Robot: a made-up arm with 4 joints. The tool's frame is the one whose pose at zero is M.
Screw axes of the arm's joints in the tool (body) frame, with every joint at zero. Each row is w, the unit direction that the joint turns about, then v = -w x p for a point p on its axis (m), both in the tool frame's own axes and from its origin. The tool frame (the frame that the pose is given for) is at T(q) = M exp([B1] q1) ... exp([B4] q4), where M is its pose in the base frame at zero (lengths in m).
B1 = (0, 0, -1, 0.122, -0.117, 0)
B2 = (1, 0, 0, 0, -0.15, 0.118)
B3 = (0, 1, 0, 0.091, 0, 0.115)
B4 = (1, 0, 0, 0, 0.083, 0.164)
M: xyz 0.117 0.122 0.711 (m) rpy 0 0 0 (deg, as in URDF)
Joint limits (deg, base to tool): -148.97..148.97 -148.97..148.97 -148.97..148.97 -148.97..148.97
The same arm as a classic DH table. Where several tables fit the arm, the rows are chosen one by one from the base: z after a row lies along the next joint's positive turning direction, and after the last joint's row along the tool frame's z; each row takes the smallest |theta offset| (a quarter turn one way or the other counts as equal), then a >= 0, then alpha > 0; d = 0 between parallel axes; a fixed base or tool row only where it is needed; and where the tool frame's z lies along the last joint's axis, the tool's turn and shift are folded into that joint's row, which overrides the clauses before.
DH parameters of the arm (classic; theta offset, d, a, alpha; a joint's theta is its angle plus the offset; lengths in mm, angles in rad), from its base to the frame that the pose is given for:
base (fixed): 0.0000 0.0 0.0 3.1416
joint 1: -1.5708 -561.0 4.0 -1.5708
joint 2: 1.5708 232.0 59.0 1.5708
joint 3: 0.0000 -46.0 174.0 -1.5708
joint 4: -1.5708 -115.0 164.0 -1.5708
tool (fixed): -1.5708 -83.0 0.0 0.0000
Joint limits (rad, base to tool): -2.6000..2.6000 -2.6000..2.6000 -2.6000..2.6000 -2.6000..2.6000

